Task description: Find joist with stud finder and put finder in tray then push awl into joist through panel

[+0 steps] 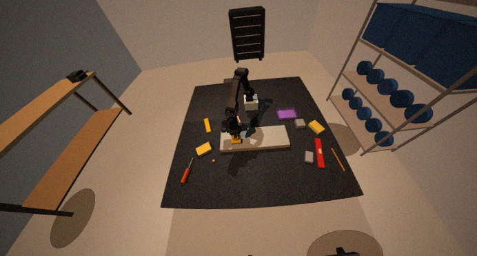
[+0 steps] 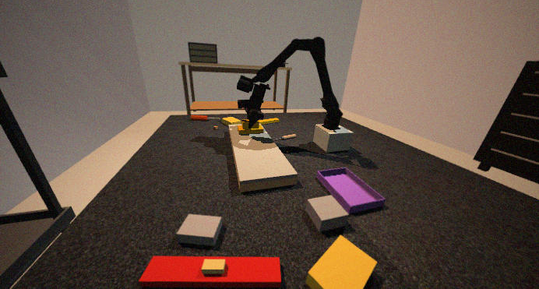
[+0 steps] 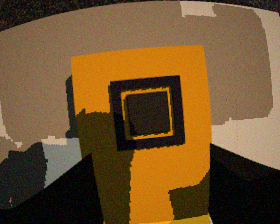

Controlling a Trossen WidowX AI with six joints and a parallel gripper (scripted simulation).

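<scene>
Right now my gripper tip is 470 mm to the right of the purple tray, 200 mm past it and 50 mm above it. From my gripper tip the other things lie so: awl: 180 mm behind, 60 mm below, 40 mm to the left; then stud finder: 20 mm above, 10 mm ahead; then square indicator window: 30 mm above, 20 mm ahead.
</scene>
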